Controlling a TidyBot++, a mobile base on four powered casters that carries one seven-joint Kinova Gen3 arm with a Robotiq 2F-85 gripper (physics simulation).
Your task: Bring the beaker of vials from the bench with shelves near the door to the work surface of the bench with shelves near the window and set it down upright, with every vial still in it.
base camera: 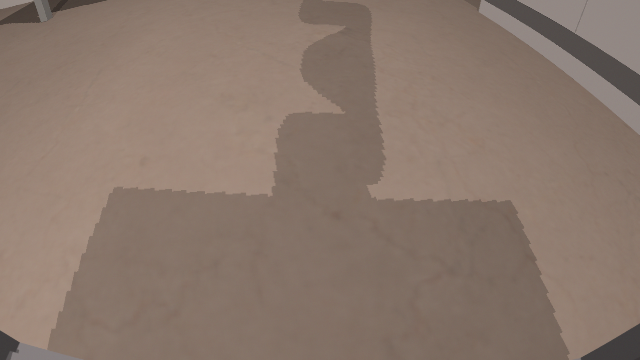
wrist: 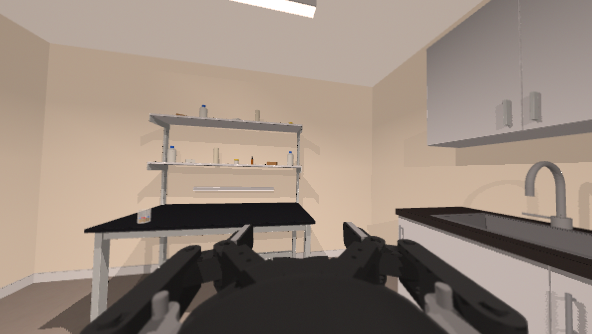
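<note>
A small clear beaker point(wrist: 144, 216) with some coloured contents stands upright near the left front part of a black bench top point(wrist: 225, 216) in the wrist view. The bench has two shelves above it, and whether it is the one near the door or the one near the window cannot be told here. My gripper point(wrist: 298, 233) is open and empty, well short of the bench. The contents of the beaker are too small to make out singly. The beaker does not show in the base camera view.
Bottles and small containers stand on the upper shelf point(wrist: 230, 123) and lower shelf point(wrist: 230, 165). A sink counter point(wrist: 480, 235) with a tap point(wrist: 560, 195) stands at the right, below a wall cabinet point(wrist: 480, 75). In the base camera view, a bench leg point(base camera: 43, 10) is far left and a cabinet base point(base camera: 575, 45) far right.
</note>
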